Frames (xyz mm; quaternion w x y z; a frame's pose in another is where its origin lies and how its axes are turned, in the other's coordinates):
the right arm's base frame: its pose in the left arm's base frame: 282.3 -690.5 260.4 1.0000 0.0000 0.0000 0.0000
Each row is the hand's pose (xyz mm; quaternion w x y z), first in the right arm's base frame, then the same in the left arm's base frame.
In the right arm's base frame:
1: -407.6 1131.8 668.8 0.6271 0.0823 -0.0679 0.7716
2: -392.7 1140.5 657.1 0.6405 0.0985 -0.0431 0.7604
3: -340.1 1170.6 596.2 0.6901 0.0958 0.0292 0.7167
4: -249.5 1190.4 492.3 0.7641 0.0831 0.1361 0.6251
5: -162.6 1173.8 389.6 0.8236 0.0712 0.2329 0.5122
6: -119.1 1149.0 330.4 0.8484 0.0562 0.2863 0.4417
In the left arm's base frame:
1: -125.3 441.3 929.2 0.6271 0.0823 -0.0679 0.7716
2: -110.4 450.0 917.5 0.6405 0.0985 -0.0431 0.7604
3: -57.8 480.1 856.6 0.6901 0.0958 0.0292 0.7167
4: 32.8 499.9 752.7 0.7641 0.0831 0.1361 0.6251
5: 119.7 483.3 650.0 0.8236 0.0712 0.2329 0.5122
6: 163.2 458.5 590.8 0.8484 0.0562 0.2863 0.4417

